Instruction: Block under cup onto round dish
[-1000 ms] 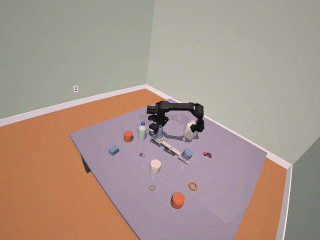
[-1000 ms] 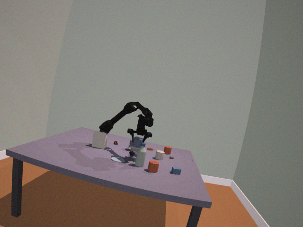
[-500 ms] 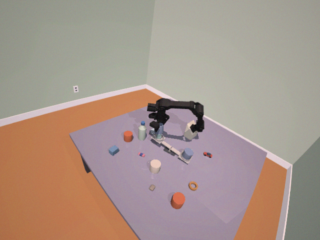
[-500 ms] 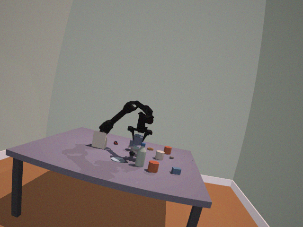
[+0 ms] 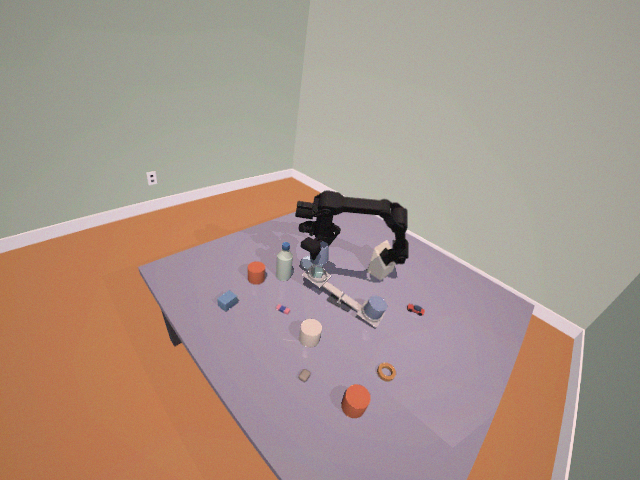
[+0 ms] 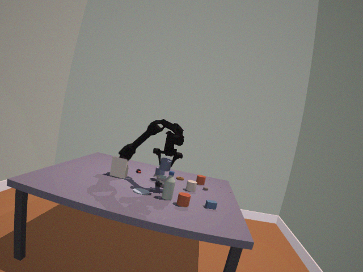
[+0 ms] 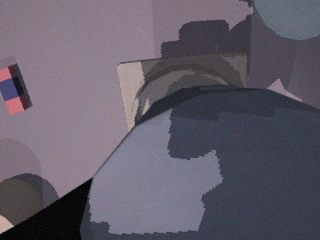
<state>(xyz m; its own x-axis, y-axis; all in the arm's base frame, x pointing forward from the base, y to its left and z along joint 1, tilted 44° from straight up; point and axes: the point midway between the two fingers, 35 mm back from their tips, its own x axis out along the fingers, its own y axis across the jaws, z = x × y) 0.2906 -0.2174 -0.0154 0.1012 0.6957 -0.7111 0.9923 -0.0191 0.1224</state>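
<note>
The blue-grey cup is 2 cm to the right of my gripper tip and 1 cm above it. The rest, counted from my gripper tip: pale green block 1 cm to the left, 8 cm below; then round grey-blue dish 12 cm behind, 10 cm to the right, 17 cm below; then white bottle 4 cm ahead, 13 cm to the right, 6 cm below.
</note>
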